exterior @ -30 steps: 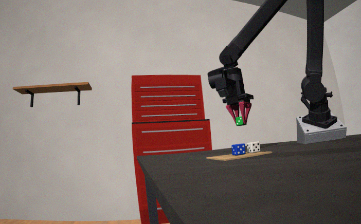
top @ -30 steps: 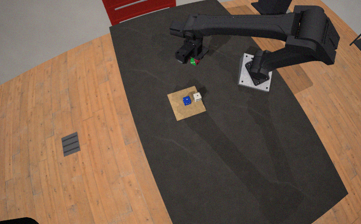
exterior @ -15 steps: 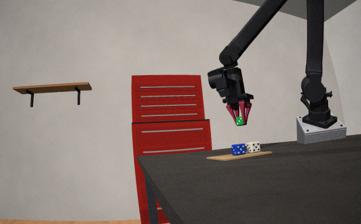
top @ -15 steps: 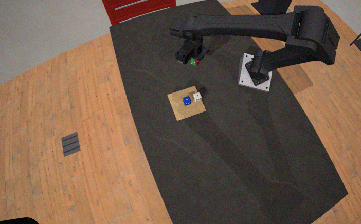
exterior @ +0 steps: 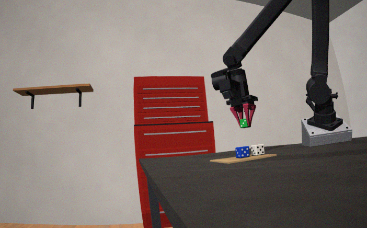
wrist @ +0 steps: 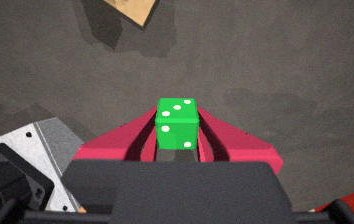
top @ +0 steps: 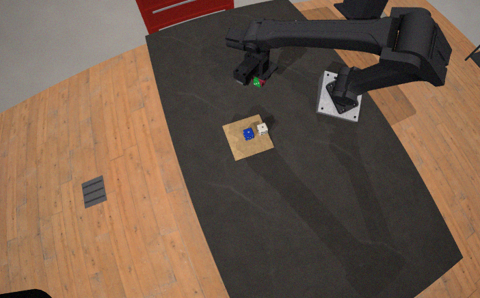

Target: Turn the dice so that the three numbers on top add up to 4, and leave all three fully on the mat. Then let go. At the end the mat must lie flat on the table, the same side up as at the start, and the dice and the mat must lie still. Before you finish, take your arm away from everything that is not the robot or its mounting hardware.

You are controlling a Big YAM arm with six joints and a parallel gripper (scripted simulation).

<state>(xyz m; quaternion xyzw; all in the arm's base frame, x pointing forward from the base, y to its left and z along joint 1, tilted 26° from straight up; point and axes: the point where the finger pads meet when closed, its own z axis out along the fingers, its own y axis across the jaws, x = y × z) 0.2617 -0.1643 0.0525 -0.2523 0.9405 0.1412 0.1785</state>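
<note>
The blue die is 90 mm ahead of my hand, 130 mm to the left of it and 90 mm below it. The rest, counted from my hand: white die (40 mm ahead, 130 mm to the left, 90 mm below); green die (right at my hand); tan mat (90 mm ahead, 130 mm to the left, 100 mm below).
</note>
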